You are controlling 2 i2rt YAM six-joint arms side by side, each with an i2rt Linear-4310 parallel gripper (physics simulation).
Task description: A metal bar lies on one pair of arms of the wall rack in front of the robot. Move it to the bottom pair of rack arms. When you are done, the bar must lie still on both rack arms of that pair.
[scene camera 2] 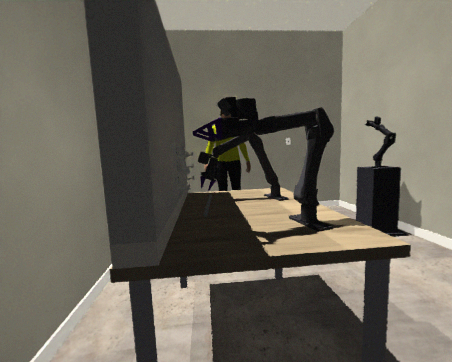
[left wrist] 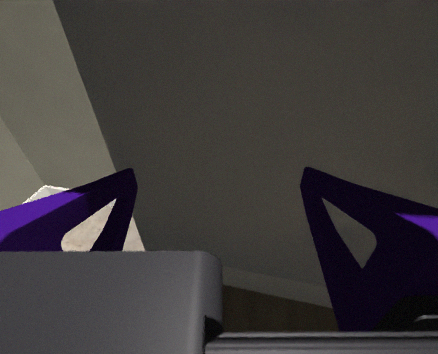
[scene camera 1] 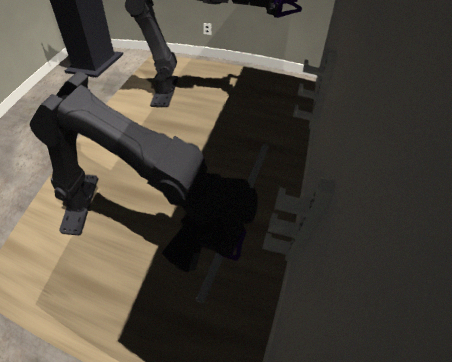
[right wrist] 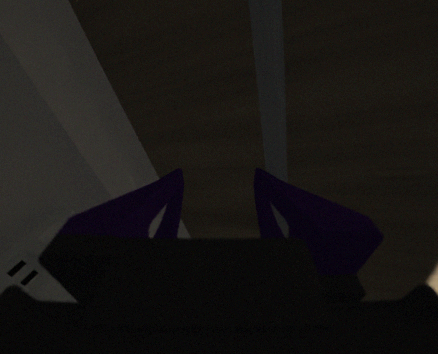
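The metal bar (scene camera 1: 257,167) (scene camera 2: 207,205) (right wrist: 274,90) is a grey strip lying on the shaded table top, off the rack; the right arm covers its middle in scene camera 1. The wall rack has a nearer bracket (scene camera 1: 285,225) and a farther bracket (scene camera 1: 306,91), each with three stacked arms; none holds the bar. My right gripper (scene camera 2: 206,187) (right wrist: 218,176) is partly open, empty, above the table and pointing down; in the right wrist view the bar runs behind its right-hand finger. My left gripper (scene camera 1: 295,8) (scene camera 2: 196,133) (left wrist: 218,177) is wide open and empty, high up near the wall panel.
The dark wall panel (scene camera 1: 380,200) (scene camera 2: 127,150) stands along the edge of the table (scene camera 1: 115,310) (scene camera 2: 340,242). A person in a yellow top (scene camera 2: 230,152) stands behind the table. A small arm on a dark pedestal (scene camera 2: 378,197) stands at the right of scene camera 2.
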